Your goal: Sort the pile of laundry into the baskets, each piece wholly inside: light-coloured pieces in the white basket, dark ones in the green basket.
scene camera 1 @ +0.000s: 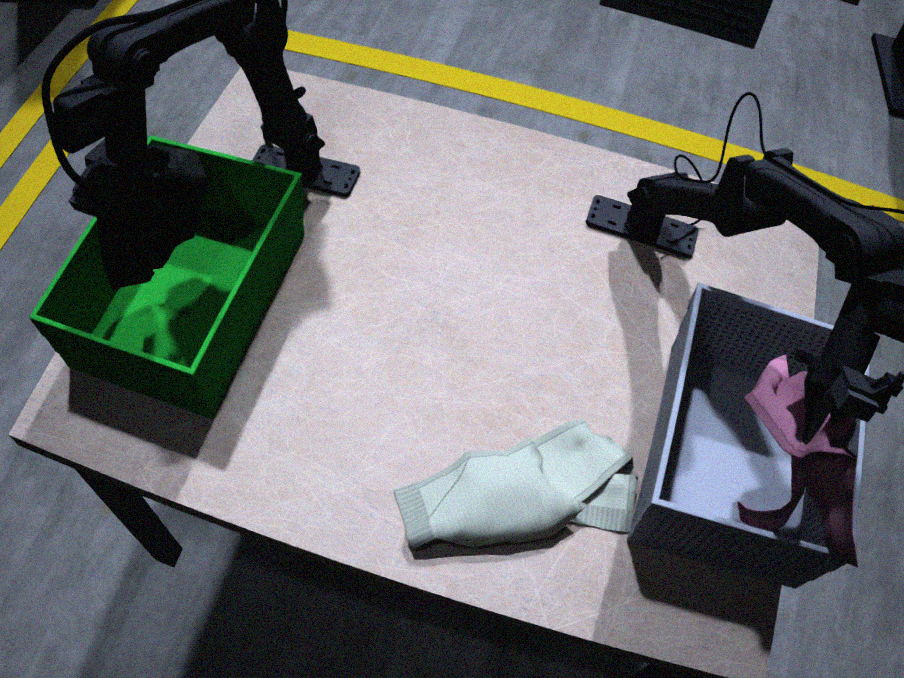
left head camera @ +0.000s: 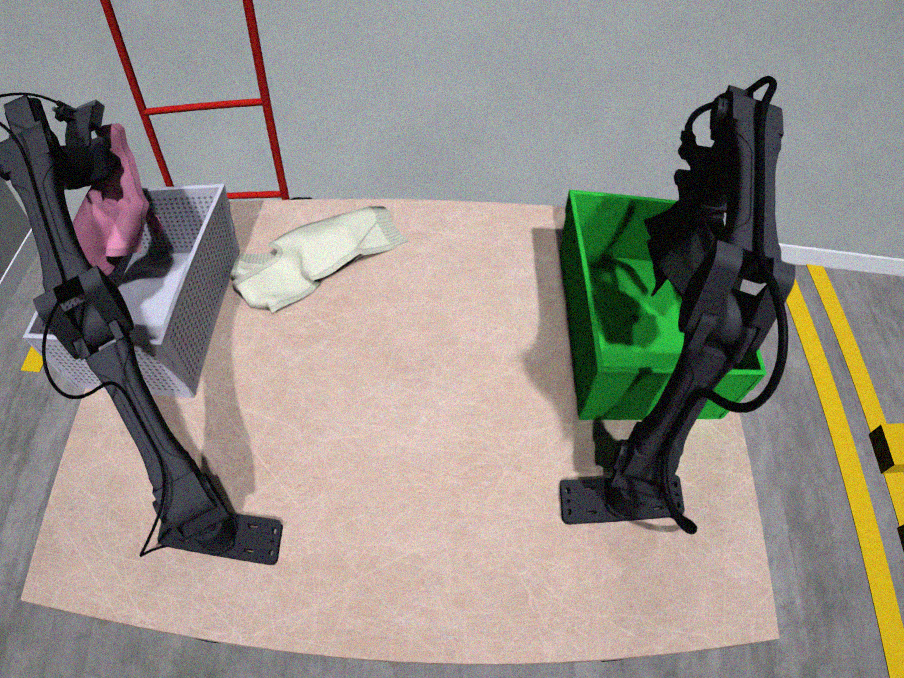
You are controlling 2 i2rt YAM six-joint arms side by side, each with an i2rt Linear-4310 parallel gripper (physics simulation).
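My left gripper (left head camera: 109, 182) (scene camera 1: 816, 423) is shut on a pink garment (left head camera: 120, 222) (scene camera 1: 777, 415). The garment hangs above and partly into the white basket (left head camera: 197, 299) (scene camera 1: 719, 538); in the scene view one shaded end crosses its front right rim. My right gripper (left head camera: 704, 207) (scene camera 1: 146, 193) is shut on a black garment (left head camera: 675, 251) (scene camera 1: 135, 251), which hangs over the green basket (left head camera: 576, 313) (scene camera 1: 255, 310). The black fingers and black cloth are hard to tell apart. A pale green-white garment (left head camera: 324, 251) (scene camera 1: 503, 496) lies on the table beside the white basket.
The baskets stand at opposite sides of the table (left head camera: 408, 437) (scene camera 1: 438, 291). In the head view, a red metal frame (left head camera: 204, 107) stands behind the table at the upper left. The arm bases are bolted near the table's front. Yellow lines mark the floor.
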